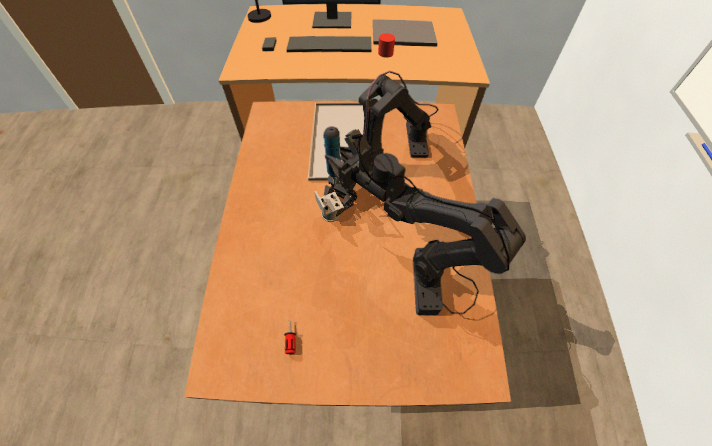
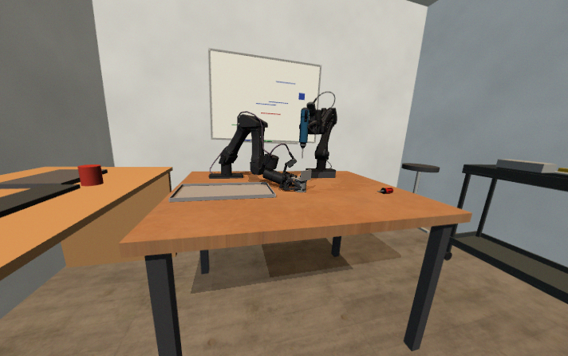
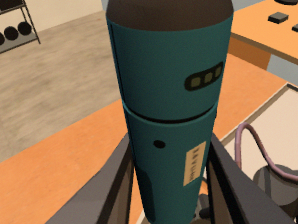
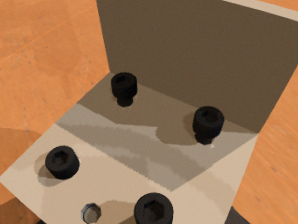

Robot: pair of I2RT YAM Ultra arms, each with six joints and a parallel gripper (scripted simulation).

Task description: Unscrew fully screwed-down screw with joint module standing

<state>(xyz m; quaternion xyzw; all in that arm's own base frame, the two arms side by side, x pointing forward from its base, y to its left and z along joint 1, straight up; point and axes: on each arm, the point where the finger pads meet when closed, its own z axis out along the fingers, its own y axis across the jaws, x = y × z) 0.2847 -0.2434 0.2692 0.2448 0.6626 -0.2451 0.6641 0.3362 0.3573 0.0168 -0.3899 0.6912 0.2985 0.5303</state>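
Right now my right hand is 50 mm below the l-shaped bracket. Also, from my right hand: small red screwdriver: 80 mm ahead, 430 mm to the left, 10 mm below; then grey bit: 20 mm behind, 10 mm to the left, 160 mm above; then grey tray: 360 mm to the right, 20 mm below.
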